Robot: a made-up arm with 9 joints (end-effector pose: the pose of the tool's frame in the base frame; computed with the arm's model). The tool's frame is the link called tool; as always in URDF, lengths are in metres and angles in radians. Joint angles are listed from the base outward.
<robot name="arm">
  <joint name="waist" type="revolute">
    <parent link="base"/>
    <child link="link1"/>
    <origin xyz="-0.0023 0.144 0.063" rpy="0 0 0"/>
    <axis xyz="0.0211 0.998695 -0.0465"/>
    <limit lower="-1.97" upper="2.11"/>
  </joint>
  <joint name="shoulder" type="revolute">
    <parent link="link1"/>
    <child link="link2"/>
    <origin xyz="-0.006 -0.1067 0.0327" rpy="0 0 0"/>
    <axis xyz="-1 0 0"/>
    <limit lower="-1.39" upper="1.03"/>
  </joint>
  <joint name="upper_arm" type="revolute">
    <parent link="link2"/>
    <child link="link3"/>
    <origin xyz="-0.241 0.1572 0.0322" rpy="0 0 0"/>
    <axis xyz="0 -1 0"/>
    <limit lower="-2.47" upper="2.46"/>
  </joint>
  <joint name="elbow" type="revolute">
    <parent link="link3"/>
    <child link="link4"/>
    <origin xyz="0.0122 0.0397 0.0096" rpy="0 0 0"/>
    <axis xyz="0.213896 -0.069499 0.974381"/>
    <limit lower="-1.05" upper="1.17"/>
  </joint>
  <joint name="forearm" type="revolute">
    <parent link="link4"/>
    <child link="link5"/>
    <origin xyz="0.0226 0.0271 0.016" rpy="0 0 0"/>
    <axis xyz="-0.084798 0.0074 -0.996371"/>
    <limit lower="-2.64" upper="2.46"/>
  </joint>
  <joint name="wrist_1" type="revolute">
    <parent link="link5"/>
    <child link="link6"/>
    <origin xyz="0.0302 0.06 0.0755" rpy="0 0 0"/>
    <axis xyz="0 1 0"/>
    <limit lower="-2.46" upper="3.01"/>
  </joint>
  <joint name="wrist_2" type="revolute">
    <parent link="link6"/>
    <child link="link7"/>
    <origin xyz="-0.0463 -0.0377 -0.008" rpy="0 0 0"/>
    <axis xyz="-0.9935 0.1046 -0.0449"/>
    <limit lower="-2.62" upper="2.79"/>
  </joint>
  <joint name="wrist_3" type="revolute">
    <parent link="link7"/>
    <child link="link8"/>
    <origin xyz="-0.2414 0.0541 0.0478" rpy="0 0 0"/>
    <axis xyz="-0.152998 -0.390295 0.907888"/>
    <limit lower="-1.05" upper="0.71"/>
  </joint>
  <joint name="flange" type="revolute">
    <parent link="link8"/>
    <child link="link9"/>
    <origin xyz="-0.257 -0.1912 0.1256" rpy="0 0 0"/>
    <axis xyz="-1 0 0"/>
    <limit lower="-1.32" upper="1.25"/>
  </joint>
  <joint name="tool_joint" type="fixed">
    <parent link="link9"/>
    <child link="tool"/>
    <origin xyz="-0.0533 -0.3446 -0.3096" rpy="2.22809 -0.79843 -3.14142"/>
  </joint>
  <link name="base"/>
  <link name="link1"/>
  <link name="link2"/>
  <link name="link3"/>
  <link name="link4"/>
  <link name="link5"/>
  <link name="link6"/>
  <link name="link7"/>
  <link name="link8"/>
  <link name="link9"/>
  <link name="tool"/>
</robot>
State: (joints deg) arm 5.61 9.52 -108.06 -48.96 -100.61 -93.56 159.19 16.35 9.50
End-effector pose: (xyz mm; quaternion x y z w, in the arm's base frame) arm -156.8 554.7 681.6 -0.2256 -0.5822 0.6768 0.3900
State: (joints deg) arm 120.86 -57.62 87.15 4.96 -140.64 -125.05 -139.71 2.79 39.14
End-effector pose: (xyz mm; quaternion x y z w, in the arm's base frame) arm 167.0 861.5 547.0 -0.8061 -0.3458 0.4640 0.1240
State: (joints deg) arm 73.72 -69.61 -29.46 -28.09 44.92 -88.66 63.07 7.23 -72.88
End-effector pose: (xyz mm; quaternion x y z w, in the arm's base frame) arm -244.6 355.2 591.4 -0.6897 -0.5298 -0.2323 0.4356
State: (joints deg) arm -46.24 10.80 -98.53 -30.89 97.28 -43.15 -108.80 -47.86 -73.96
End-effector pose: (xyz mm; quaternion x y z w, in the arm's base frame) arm -90.5 538.9 -653.3 -0.1342 0.4381 0.8314 0.3145
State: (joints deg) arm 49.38 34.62 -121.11 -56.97 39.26 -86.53 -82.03 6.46 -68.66
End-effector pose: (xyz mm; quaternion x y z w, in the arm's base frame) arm -433.8 64.8 738.2 -0.5154 -0.2057 -0.3577 0.7511
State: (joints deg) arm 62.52 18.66 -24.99 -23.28 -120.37 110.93 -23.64 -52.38 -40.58
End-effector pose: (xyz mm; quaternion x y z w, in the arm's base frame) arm 689.4 613.7 398.2 -0.3823 -0.1013 0.6285 0.6698
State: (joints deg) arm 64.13 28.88 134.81 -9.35 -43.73 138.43 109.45 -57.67 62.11
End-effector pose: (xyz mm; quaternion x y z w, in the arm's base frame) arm -963.7 942.1 485.3 0.1790 0.1302 -0.8867 0.4060
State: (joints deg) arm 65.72 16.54 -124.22 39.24 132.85 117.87 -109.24 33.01 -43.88
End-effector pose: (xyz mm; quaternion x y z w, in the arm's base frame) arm -643.7 125.0 -46.0 0.5144 0.7188 -0.3219 0.3392
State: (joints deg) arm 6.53 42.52 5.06 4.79 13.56 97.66 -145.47 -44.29 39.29
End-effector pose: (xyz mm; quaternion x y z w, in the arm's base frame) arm -540.4 1093.8 540.0 -0.5369 0.1280 -0.7978 0.2426
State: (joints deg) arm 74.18 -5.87 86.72 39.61 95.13 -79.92 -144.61 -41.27 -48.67
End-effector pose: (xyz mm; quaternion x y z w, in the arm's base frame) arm 156.1 532.3 -249.3 0.7238 -0.1387 -0.6031 0.3052
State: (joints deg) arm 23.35 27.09 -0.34 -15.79 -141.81 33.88 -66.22 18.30 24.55
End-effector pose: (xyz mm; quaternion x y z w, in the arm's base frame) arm 206.0 -178.0 -236.3 0.3454 -0.1088 0.0343 0.9315
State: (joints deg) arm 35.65 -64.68 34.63 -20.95 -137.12 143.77 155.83 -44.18 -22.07
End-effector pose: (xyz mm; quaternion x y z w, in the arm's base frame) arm -179.8 63.5 1307.8 -0.4396 0.5936 -0.6499 0.1792
